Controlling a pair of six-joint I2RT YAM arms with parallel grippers.
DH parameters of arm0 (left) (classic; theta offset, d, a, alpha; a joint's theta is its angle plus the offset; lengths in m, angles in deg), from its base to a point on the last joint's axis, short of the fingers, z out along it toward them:
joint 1: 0 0.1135 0.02 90
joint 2: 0 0 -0.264 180
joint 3: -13.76 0 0.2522 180
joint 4: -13.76 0 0.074 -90
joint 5: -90 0 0 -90
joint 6: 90 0.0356 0 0
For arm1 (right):
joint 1: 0 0.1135 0.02 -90
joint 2: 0 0 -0.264 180
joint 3: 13.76 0 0.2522 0
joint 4: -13.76 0 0.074 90
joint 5: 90 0 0 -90
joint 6: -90 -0.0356 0 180
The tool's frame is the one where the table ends.
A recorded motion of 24 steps. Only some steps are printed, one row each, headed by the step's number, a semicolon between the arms.
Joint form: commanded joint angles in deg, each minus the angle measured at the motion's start. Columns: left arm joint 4, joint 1, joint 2, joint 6, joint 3, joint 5; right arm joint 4, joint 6, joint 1, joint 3, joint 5, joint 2.
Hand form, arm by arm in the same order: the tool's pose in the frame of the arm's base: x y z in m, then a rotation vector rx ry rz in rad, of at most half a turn. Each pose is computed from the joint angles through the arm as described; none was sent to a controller.
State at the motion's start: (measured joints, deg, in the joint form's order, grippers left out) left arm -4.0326 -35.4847 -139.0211 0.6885 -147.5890 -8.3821; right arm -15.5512 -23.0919 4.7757 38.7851 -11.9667 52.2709
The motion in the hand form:
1: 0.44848 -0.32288 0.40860 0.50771 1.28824 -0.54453; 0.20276 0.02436 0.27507 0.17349 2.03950 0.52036
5: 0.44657 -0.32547 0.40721 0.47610 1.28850 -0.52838; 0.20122 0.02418 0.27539 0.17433 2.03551 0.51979
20: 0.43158 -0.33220 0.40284 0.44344 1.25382 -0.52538; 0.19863 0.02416 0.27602 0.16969 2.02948 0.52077
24: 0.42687 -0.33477 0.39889 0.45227 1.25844 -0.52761; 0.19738 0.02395 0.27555 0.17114 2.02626 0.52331
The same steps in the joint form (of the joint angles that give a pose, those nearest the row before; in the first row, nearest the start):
1: 9.15 0.03 3.20 1.24 4.98 3.82; 2.81 0.72 -0.12 -0.73 -0.71 -1.25
5: 10.55 -0.45 3.58 1.08 6.24 6.09; 2.73 0.67 -0.12 -0.91 -0.63 -1.74
20: 18.15 -2.13 7.64 1.21 15.46 8.81; 2.55 0.77 -0.07 -1.17 -0.69 -2.53
24: 19.30 -2.66 8.77 1.42 18.15 8.94; 2.65 0.64 -0.12 -1.47 -0.77 -2.93

